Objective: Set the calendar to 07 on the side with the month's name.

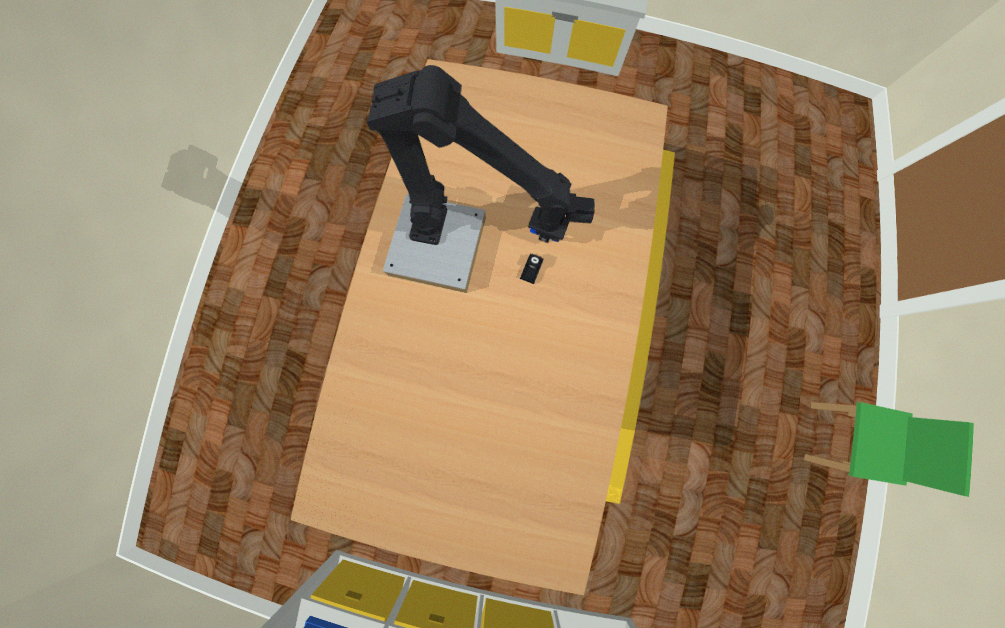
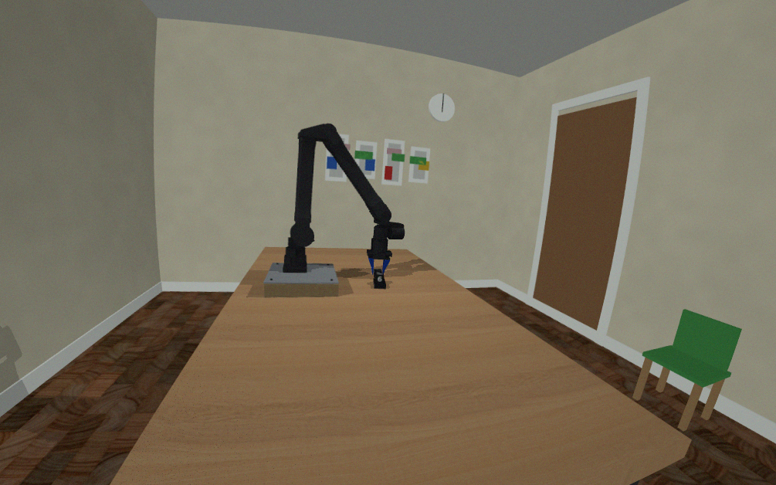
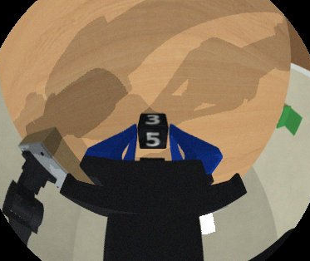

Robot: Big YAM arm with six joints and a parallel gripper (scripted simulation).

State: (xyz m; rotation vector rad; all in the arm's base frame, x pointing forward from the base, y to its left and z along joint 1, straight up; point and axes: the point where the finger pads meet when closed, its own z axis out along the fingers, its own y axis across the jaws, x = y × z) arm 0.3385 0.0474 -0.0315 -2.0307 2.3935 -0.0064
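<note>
Now: the black cube 90 mm to the right of my hand, 20 mm behind it and 10 mm above it. Round my hand: black tray (110 mm to the right, 20 mm behind, 10 mm below).
</note>
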